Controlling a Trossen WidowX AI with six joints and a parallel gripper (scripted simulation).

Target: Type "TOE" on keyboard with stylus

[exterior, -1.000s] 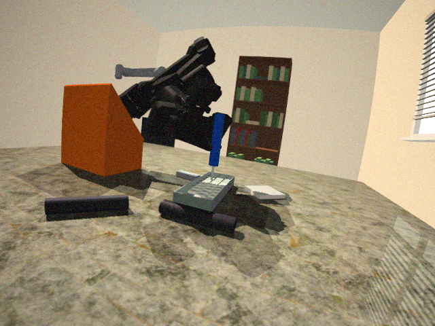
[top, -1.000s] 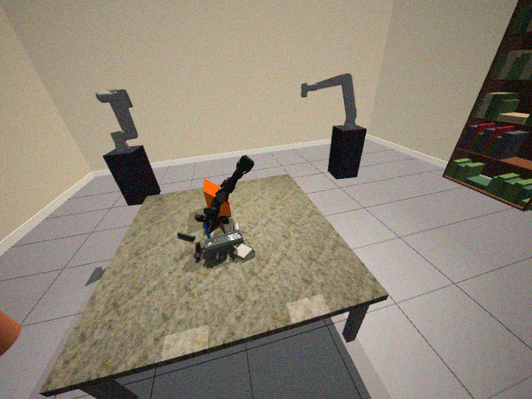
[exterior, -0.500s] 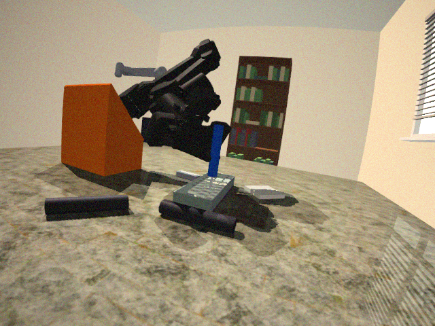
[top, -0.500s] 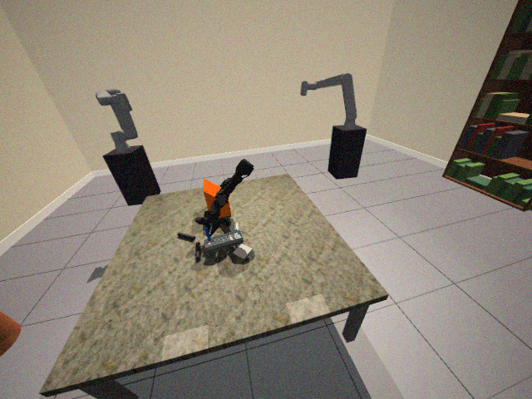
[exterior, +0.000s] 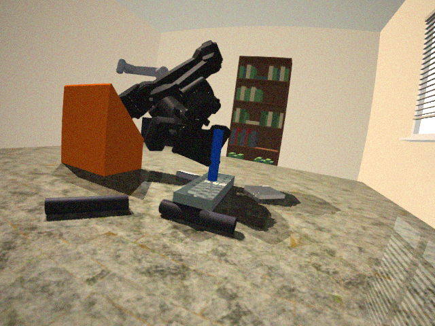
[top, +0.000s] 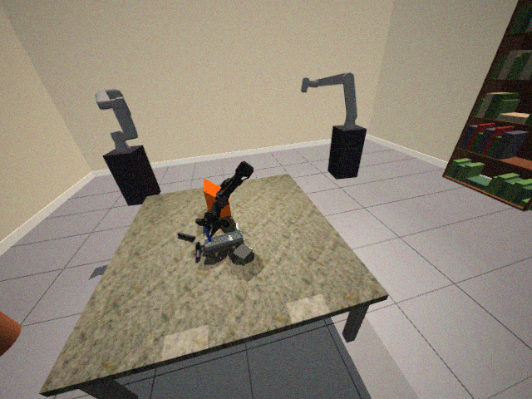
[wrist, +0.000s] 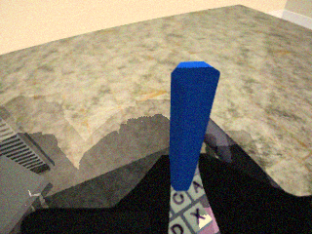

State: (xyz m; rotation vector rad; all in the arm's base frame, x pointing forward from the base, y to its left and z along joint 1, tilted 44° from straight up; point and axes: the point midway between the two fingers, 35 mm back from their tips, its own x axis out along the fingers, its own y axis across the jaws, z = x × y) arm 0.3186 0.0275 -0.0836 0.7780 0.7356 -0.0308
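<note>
The white pad lies 180 mm to the left of my gripper tip, 80 mm below it and 60 mm ahead of it. Round my gripper tip: stylus: 20 mm below; grey slab: 150 mm behind, 140 mm to the left, 70 mm below.
</note>
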